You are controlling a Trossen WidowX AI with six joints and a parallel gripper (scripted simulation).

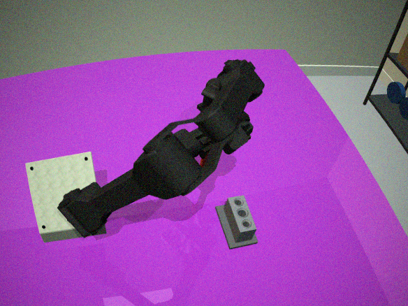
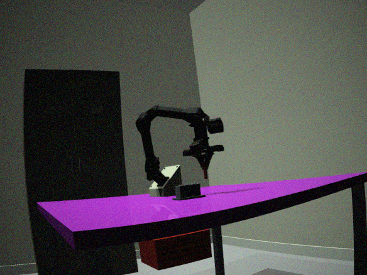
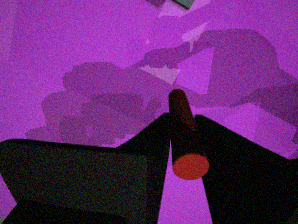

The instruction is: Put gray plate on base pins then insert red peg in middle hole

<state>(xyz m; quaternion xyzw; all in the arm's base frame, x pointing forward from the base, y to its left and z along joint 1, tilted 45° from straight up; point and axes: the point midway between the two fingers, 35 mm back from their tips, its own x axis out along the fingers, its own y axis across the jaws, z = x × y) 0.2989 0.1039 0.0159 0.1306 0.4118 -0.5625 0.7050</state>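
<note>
Right now the gray plate is 6 cm ahead of my gripper tip, 13 cm to the right of it and 7 cm below it. The rest, counted from my gripper tip: flat base 5 cm ahead, 13 cm to the right, 11 cm below; then red peg right at my gripper tip.
</note>
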